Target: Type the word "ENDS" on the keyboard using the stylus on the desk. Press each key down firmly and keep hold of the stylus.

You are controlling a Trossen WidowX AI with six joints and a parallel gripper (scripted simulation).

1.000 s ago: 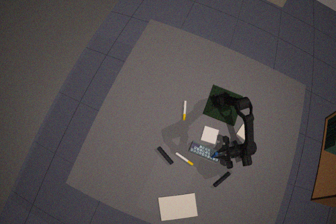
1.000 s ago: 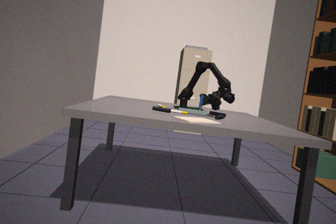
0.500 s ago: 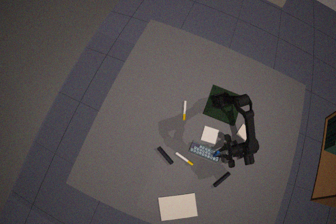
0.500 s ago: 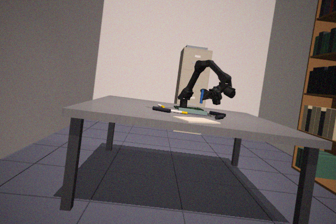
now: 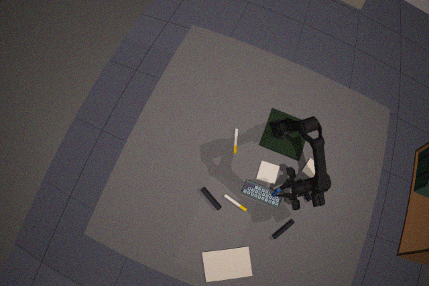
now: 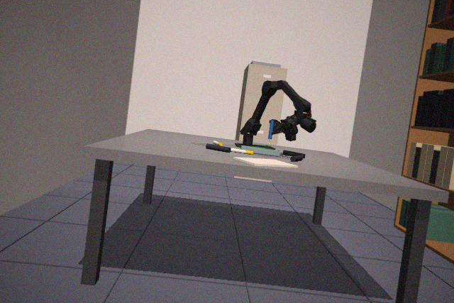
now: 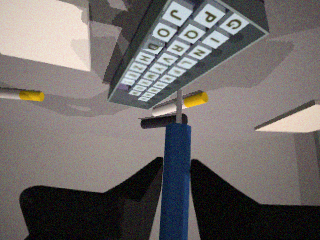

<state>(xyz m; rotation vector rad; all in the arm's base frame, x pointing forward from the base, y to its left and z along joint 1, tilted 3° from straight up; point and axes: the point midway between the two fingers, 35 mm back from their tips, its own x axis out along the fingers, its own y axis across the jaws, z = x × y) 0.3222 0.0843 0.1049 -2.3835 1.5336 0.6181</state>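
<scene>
My gripper tip is now 12 cm past the white notepad, 10 cm above it and 4 cm to the left of it. Also, from my gripper tip: stylus 1 cm below; then white paper sheet 36 cm ahead, 10 cm below, 8 cm to the right; then grey stylus tip 5 cm below.
</scene>
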